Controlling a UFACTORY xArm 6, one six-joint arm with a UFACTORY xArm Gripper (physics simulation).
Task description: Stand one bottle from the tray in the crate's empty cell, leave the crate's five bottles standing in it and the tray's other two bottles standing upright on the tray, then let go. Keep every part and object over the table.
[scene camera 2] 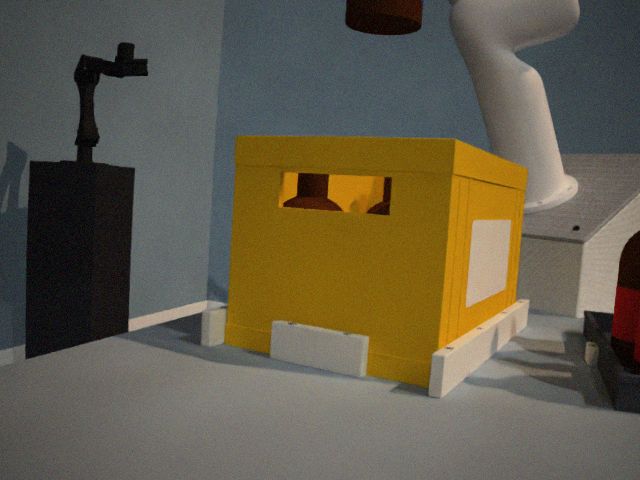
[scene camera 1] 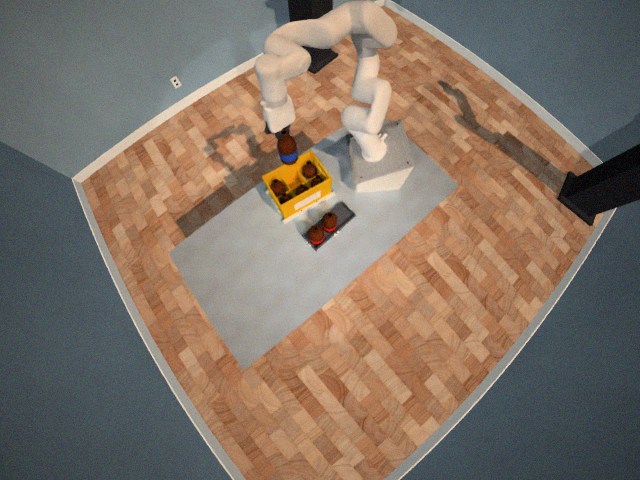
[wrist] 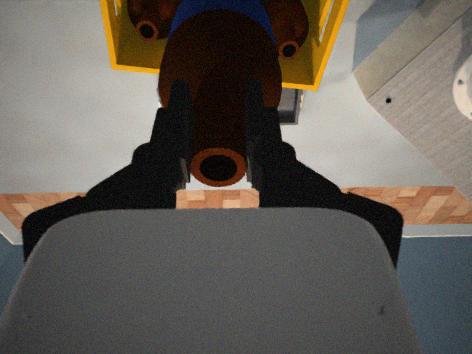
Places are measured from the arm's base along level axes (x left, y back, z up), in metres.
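Where they show: gripper, between the fingertips: (scene camera 1: 283, 136) (wrist: 218, 105); arm's base, origin of its link: (scene camera 2: 536, 196) (scene camera 1: 374, 150).
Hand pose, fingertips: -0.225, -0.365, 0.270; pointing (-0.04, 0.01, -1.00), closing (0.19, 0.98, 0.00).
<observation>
Things, the pixels of their centre, and the offset from my fingertips, as dx, dy, dz. "pt": a spot on its surface instead. Level surfaces: height alone.
- brown bottle with a blue label, middle of its body: (wrist: 221, 78) (scene camera 1: 286, 146) +0.012, -0.002, -0.046
- yellow crate, middle of its body: (scene camera 2: 396, 245) (scene camera 1: 298, 186) +0.039, -0.007, -0.335
- empty far-middle cell, a spot on its surface: (scene camera 1: 294, 179) pt -0.035, +0.035, -0.406
- dark tray, a spot on its surface: (wrist: 289, 107) pt +0.316, +0.068, -0.418
- grey table, height of its surface: dz -0.423
My gripper (scene camera 1: 282, 133) (wrist: 218, 105) is shut on the neck of a brown bottle with a blue label (scene camera 1: 287, 149) (scene camera 2: 383, 19) (wrist: 220, 55). The bottle hangs about upright, its base well above the rim of the yellow crate (scene camera 1: 287, 209) (scene camera 2: 336, 258) (wrist: 112, 45), near the crate's far side in scene camera 1. Brown bottles stand in the crate, one at the left (scene camera 1: 277, 186) and one at the right (scene camera 1: 309, 169) of the empty far-middle cell (scene camera 1: 294, 179); the near row is dark. In the wrist view the held bottle hides the crate's middle. Two red-labelled bottles (scene camera 1: 329, 222) (scene camera 1: 316, 235) stand upright on the dark tray (scene camera 1: 343, 210) (wrist: 289, 107).
White blocks (scene camera 2: 318, 348) (scene camera 2: 478, 346) stand against the crate's foot. The robot's pale base box (scene camera 1: 382, 178) (wrist: 420, 105) stands right of the crate. The grey table (scene camera 1: 248, 289) lies under crate and tray. A black arm on a black pedestal (scene camera 2: 80, 253) stands in the background.
</observation>
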